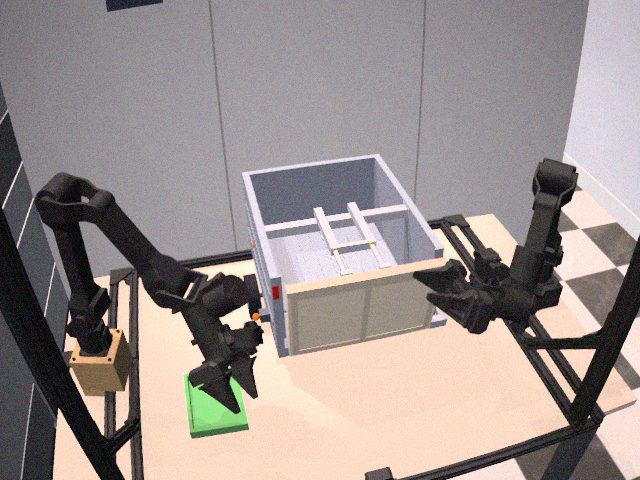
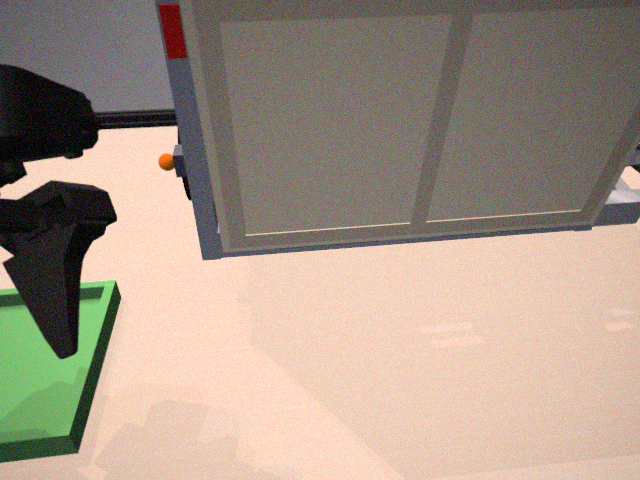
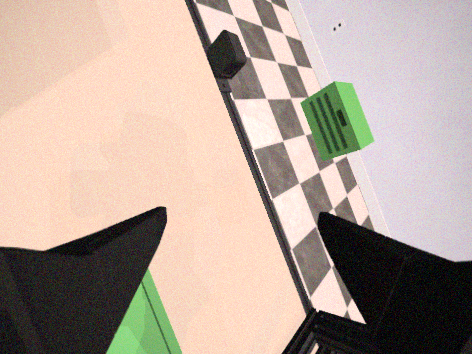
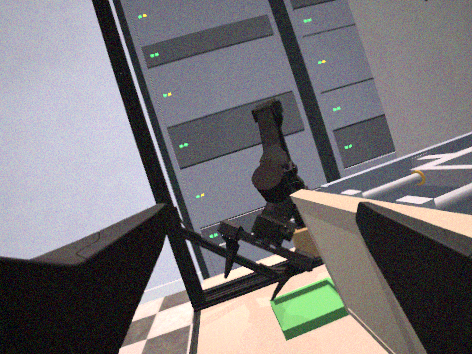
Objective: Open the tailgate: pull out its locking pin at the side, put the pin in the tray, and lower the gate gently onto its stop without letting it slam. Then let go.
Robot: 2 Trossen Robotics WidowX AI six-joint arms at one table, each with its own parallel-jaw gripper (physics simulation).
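Seen in the pictures: left gripper, fingertip midpoint: (image 1: pixel 247 405) (image 3: pixel 243 216) (image 4: pixel 247 289); right gripper, fingertip midpoint: (image 1: pixel 419 284) (image 4: pixel 261 211); left arm's base, link origin: (image 1: pixel 96 345).
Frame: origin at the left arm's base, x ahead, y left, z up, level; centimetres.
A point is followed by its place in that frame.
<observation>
The beige tailgate (image 1: pixel 330 322) @[y -2.1, x 48.5, z 7.3 cm] (image 2: pixel 330 124) @[y -2.4, x 48.4, z 9.0 cm] (image 4: pixel 340 250) @[y -2.7, x 49.2, z 11.9 cm] stands upright, closing the near end of the grey truck bed. The locking pin's orange ball (image 1: pixel 255 316) @[y 6.6, x 33.7, z 1.3 cm] (image 2: pixel 166 161) @[y 6.5, x 34.0, z 1.2 cm] sticks out of the small block at the bed's left side; its shaft is hidden. The green tray (image 1: pixel 219 430) @[y -14.3, x 26.2, z -9.5 cm] (image 2: pixel 41 446) @[y -13.6, x 30.0, z -9.6 cm] (image 3: pixel 161 315) @[y -14.0, x 25.8, z -8.7 cm] (image 4: pixel 315 327) @[y -7.1, x 30.7, z -10.6 cm] lies on the table at the left, with no pin showing in its visible part. My left gripper (image 1: pixel 247 404) @[y -16.9, x 33.2, z 1.9 cm] (image 3: pixel 243 216) @[y -16.9, x 33.2, z 1.9 cm] (image 4: pixel 247 289) @[y -16.9, x 33.2, z 1.9 cm] is open and empty above the tray, fingers down. My right gripper (image 1: pixel 422 285) @[y -8.7, x 62.9, z 21.2 cm] is open at the gate's top right corner, holding nothing.
The truck bed (image 1: pixel 258 217) @[y 18.9, x 35.2, z 17.1 cm] has a white rack frame (image 1: pixel 323 227) @[y 13.3, x 48.2, z 17.9 cm] inside. A wooden block (image 1: pixel 100 369) @[y -5.0, x 1.6, z -2.0 cm] carries the left arm's base. Black frame rails (image 1: pixel 135 310) @[y 20.4, x 2.7, z -8.9 cm] run along the table's sides, and an upright post (image 1: pixel 612 330) @[y -18.8, x 96.4, z 16.4 cm] stands at the right.
</observation>
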